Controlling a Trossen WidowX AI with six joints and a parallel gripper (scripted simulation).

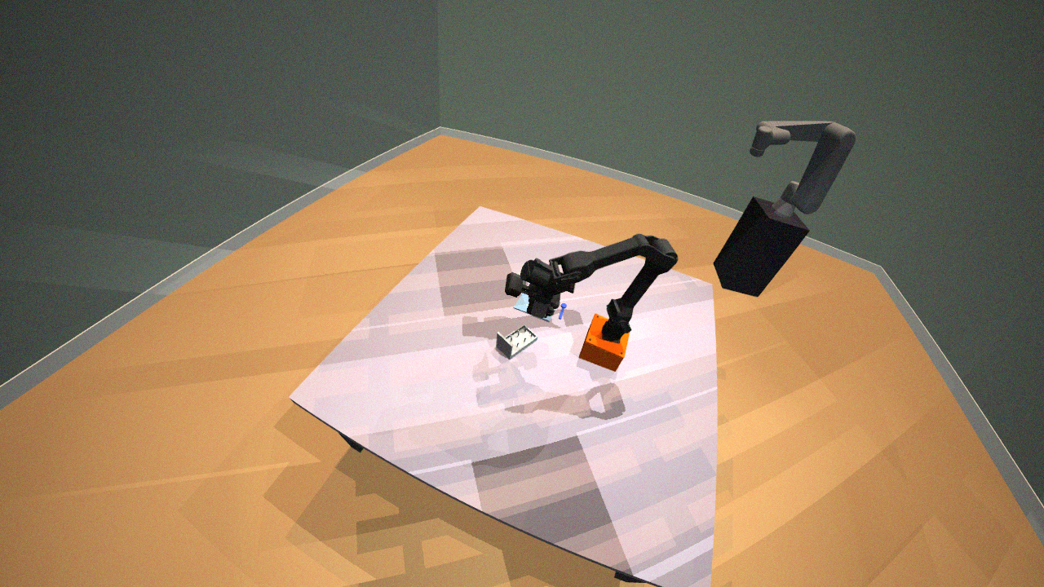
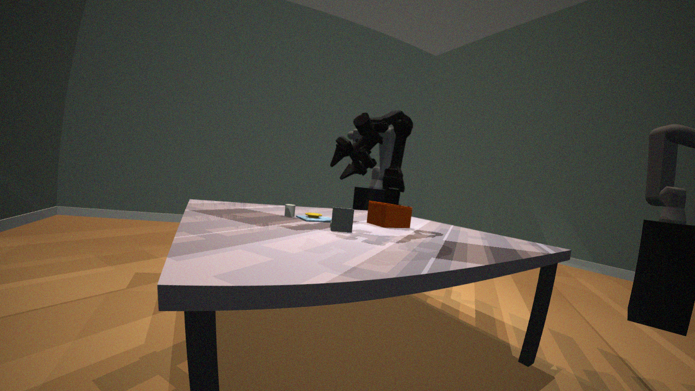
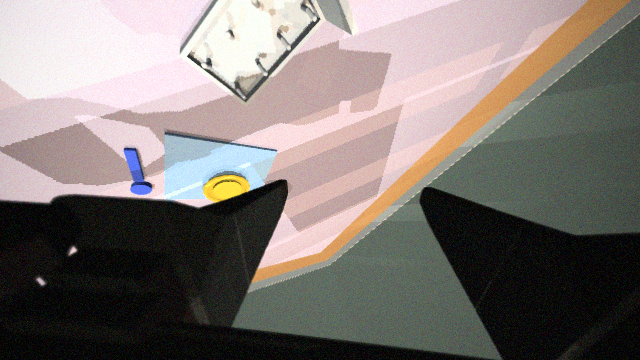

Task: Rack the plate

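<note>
My gripper tip is 20 cm to the left of the yellow plate, 18 cm above it and 5 cm past it. The rest, counted from my gripper tip: white cup 27 cm to the right, 17 cm below, 3 cm ahead; then light-blue mat 20 cm below, 18 cm to the right, 6 cm behind; then grey dish rack 17 cm below, 3 cm to the left, 2 cm behind.
</note>
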